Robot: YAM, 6 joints.
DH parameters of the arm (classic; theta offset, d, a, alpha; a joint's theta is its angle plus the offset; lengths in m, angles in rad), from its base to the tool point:
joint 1: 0 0.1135 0.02 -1.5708
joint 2: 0 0 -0.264 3.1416
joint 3: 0.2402 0 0.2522 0
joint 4: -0.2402 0 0.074 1.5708
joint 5: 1.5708 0 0 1.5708
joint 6: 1.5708 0.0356 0 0
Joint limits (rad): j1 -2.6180..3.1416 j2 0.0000..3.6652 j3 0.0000..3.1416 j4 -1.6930..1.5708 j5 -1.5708..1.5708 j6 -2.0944..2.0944
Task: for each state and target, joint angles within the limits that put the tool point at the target. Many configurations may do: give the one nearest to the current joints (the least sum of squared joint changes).
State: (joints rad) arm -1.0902 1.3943 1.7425 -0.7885 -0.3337 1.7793
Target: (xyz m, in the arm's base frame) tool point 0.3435 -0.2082 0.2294
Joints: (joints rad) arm -0.5762 1.9073 1.5251 -0.7595 -0.3604 1.7793
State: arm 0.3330 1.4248 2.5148 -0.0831 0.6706 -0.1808
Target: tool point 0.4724 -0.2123 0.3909
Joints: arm -0.3798 2.1915 2.2334 -0.1161 0.6683 -0.1808
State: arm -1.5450 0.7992 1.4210 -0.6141 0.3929 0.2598
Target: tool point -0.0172 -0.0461 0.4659
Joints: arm -1.6126 0.5749 1.3066 -0.7266 0.4429 0.2598
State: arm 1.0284 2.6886 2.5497 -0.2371 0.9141 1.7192
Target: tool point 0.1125 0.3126 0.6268
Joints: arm 1.3142 2.0200 2.8607 -0.2422 0.9755 1.7192
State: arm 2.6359 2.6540 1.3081 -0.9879 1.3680 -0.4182
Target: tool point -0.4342 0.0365 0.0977
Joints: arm 3.1381 2.3907 1.6755 -0.8922 1.3831 -0.4182
